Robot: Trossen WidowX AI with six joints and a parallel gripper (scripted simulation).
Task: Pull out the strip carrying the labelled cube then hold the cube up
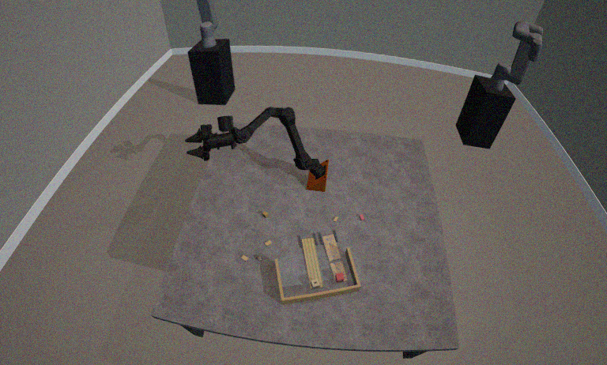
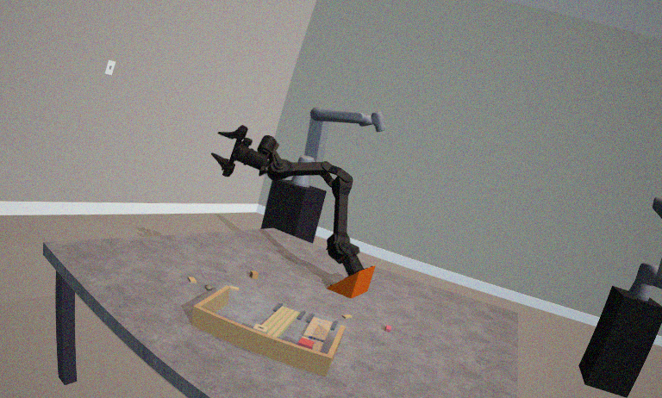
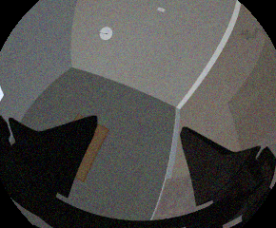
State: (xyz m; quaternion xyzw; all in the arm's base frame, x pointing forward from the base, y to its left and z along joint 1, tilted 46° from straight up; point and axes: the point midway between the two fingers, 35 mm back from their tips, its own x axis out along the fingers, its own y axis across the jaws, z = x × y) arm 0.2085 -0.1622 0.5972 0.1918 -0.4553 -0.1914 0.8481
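My gripper tip is now 160 mm short of the blue-speckled strip, 660 mm to the right of it and 380 mm above it.
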